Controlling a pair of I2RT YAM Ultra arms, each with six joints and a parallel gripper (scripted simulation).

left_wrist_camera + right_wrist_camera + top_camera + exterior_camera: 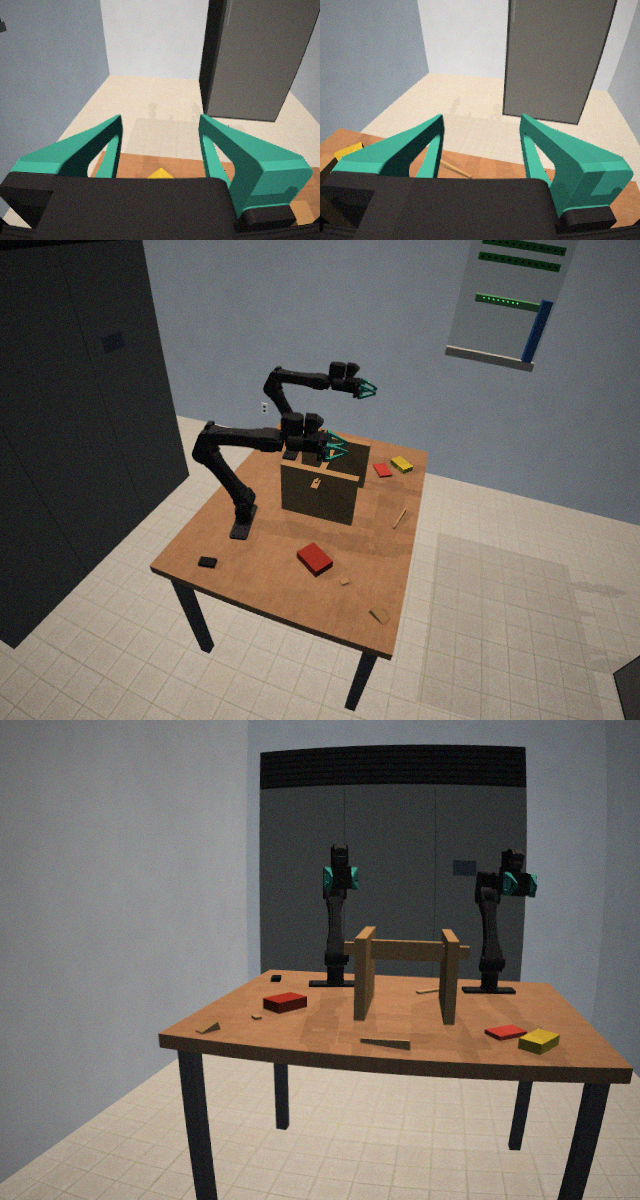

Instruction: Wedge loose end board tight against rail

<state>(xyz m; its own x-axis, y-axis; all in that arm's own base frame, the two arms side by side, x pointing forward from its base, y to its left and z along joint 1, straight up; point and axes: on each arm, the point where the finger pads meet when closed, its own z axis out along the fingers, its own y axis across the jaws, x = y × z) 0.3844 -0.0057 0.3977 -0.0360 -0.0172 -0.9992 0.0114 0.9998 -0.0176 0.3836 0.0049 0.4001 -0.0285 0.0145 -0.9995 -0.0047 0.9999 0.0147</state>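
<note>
My left gripper is now 34 cm to the left of the rail, 21 cm above it and 11 cm past it. From my left hand the other things lie so: chip: 76 cm to the right, 39 cm below, 8 cm ahead; black block: 85 cm to the right, 41 cm behind, 39 cm below; flat red block: 39 cm below, 11 cm ahead, 5 cm to the right.
The rail is 100 mm behind my right hand, 190 mm to the left of it and 220 mm below it. Round my right hand: chip (90 mm ahead, 230 mm to the right, 400 mm below); then black block (400 mm behind, 330 mm to the right, 390 mm below); then flat red block (120 mm ahead, 470 mm to the left, 390 mm below).
</note>
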